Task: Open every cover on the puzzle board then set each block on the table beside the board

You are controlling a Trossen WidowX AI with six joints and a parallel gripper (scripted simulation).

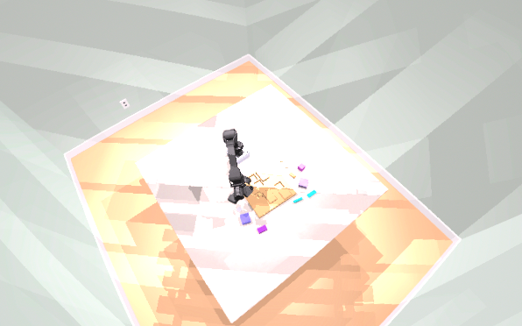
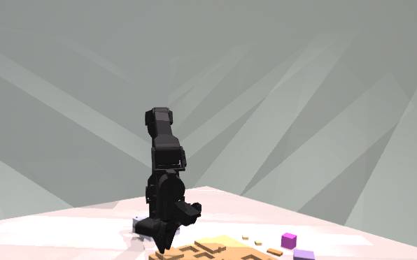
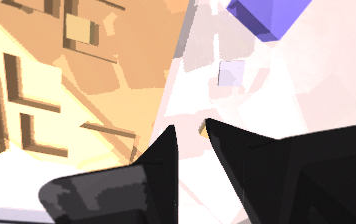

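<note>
The puzzle board lies 6 cm ahead of my gripper tip, 16 cm to the left of it and 6 cm below it. From my gripper tip the other things lie so: blue-violet block: 11 cm ahead, 8 cm to the right, 7 cm below; then magenta block: 24 cm ahead, 5 cm to the right, 8 cm below; then small orange piece: 12 cm ahead, 37 cm to the left, 8 cm below.
</note>
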